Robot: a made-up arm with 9 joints.
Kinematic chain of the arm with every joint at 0, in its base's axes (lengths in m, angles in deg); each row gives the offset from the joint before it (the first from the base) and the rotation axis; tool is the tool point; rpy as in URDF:
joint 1: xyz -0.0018 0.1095 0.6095 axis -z
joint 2: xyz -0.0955 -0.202 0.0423 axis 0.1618 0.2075 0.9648
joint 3: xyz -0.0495 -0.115 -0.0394 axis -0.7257 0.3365 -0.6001
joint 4: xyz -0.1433 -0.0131 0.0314 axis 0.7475 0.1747 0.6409
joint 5: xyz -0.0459 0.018 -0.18 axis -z
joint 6: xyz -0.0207 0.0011 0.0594 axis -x
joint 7: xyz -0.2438 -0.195 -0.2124 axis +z
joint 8: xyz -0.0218 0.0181 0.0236 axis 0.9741 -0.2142 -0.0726
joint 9: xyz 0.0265 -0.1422 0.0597 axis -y
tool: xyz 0.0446 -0.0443 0.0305 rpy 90 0 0
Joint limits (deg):
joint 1: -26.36..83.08
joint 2: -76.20..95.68
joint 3: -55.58..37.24
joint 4: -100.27..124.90
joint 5: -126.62..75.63
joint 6: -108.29..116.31
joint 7: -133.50..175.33
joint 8: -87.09..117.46
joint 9: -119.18..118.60
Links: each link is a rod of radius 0.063 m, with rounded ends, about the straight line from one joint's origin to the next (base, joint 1, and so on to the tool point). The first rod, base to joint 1, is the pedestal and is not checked.
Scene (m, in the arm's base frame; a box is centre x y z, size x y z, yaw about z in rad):
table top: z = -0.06
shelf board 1: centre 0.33 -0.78 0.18 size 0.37 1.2 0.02 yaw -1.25
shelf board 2: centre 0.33 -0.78 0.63 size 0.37 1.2 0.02 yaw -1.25
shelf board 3: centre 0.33 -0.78 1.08 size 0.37 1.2 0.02 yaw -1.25
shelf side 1: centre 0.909 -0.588 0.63 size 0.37 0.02 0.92 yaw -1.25
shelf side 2: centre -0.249 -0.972 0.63 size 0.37 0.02 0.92 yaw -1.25
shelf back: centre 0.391 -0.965 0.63 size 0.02 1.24 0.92 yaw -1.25
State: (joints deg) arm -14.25 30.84 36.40 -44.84 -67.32 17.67 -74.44 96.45 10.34
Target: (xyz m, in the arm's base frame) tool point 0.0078 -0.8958 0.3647
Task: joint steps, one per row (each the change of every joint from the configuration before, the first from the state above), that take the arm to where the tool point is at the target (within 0.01 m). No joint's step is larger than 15 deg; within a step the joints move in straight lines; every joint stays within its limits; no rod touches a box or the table.
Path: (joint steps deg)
1: 10.66 -0.59 0.28 1.69 -8.13 13.35 2.35 6.47 -2.64
2: 10.67 -0.60 0.28 1.69 -8.14 13.36 2.36 6.47 -2.65
3: 10.66 -0.59 0.28 1.69 -8.13 13.35 2.35 6.47 -2.64
4: 1.94 -1.48 -10.72 8.03 2.12 -9.34 -0.68 0.53 0.90
5: 1.95 -1.48 -10.72 8.04 2.12 -9.34 -0.68 0.54 0.91
6: 1.94 -1.49 -10.73 8.04 2.12 -9.34 -0.67 0.53 0.90
7: -12.72 2.06 1.28 -6.75 10.84 -12.81 -2.57 -7.46 2.67
8: -12.72 2.06 1.28 -6.75 10.85 -12.82 -2.56 -7.45 2.68
9: -12.72 2.05 1.28 -6.76 10.84 -12.81 -2.56 -7.46 2.67

